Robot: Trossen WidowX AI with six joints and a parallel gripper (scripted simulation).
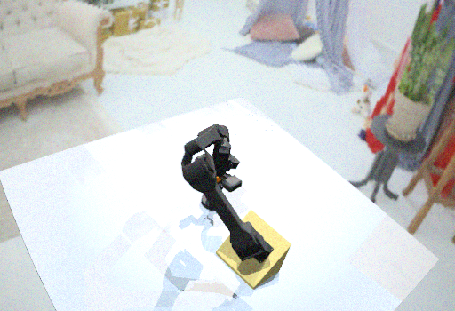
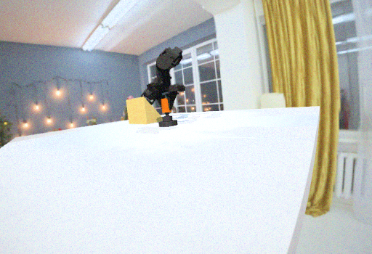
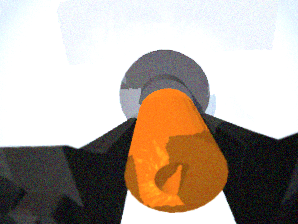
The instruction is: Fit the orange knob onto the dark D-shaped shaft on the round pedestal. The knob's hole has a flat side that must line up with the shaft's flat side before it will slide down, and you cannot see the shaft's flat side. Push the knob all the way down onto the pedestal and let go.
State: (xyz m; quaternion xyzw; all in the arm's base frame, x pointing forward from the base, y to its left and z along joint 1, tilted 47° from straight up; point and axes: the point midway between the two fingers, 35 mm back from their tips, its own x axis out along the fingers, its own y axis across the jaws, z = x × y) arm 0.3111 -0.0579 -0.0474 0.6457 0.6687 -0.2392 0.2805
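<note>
My gripper tip is 2 cm below the orange knob. Also, from my gripper tip: pedestal 4 cm below.
</note>
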